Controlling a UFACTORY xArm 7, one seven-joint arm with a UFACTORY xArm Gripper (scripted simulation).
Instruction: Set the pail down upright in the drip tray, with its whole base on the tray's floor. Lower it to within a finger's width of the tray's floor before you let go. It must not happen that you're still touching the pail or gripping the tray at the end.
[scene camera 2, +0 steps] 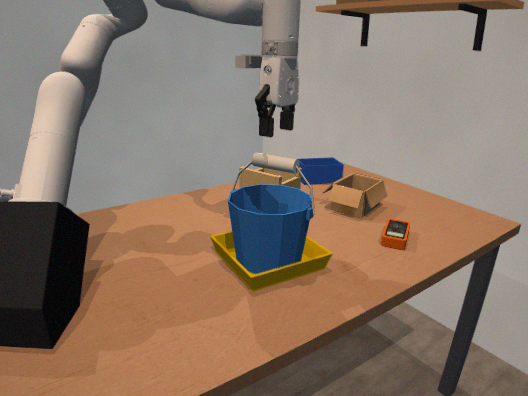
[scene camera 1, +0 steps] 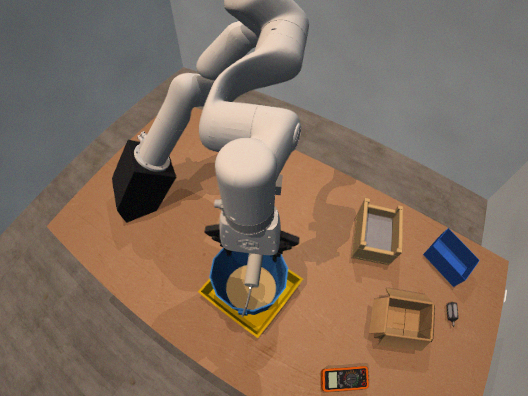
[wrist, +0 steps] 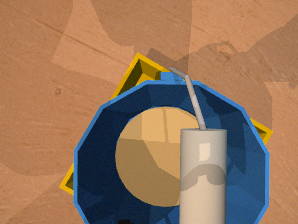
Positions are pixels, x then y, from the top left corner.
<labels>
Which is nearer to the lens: the yellow drip tray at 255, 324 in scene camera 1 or the wooden crate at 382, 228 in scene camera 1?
The yellow drip tray.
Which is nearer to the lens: the yellow drip tray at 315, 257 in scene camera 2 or the wooden crate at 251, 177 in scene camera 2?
The yellow drip tray.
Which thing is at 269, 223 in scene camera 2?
A blue pail.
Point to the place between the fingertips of my gripper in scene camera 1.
At 252, 252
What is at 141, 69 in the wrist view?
A yellow drip tray.
</labels>
